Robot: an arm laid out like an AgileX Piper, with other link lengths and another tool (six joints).
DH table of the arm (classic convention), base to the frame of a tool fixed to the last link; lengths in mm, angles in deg. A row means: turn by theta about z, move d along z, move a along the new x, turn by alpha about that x. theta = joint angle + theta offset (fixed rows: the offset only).
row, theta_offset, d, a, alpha
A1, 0, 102.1, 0, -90
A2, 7.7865, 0, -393.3, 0
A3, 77.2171, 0, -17.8, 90
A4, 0, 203.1, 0, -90
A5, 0, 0, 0, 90
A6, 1.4, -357.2, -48.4, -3
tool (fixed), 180, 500.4, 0, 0
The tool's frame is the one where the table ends.
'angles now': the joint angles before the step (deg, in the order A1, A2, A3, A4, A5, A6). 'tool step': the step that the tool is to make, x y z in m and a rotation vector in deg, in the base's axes. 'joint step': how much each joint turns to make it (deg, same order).
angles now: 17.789 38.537 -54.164 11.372 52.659 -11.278
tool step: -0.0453 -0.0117 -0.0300 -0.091 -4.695 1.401
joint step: 0.023 -9.440 6.654 0.781 -1.246 -2.722
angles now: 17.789 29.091 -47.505 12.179 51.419 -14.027
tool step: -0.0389 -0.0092 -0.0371 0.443 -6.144 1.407
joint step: -0.006 -9.920 7.589 1.510 -3.141 -3.480
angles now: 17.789 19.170 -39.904 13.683 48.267 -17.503
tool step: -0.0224 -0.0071 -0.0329 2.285 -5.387 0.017
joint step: -0.010 -8.085 7.025 1.439 -4.671 -1.367
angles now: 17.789 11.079 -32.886 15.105 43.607 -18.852
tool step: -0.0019 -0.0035 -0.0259 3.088 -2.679 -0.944
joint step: -0.011 -4.199 7.131 1.611 -6.660 -0.118
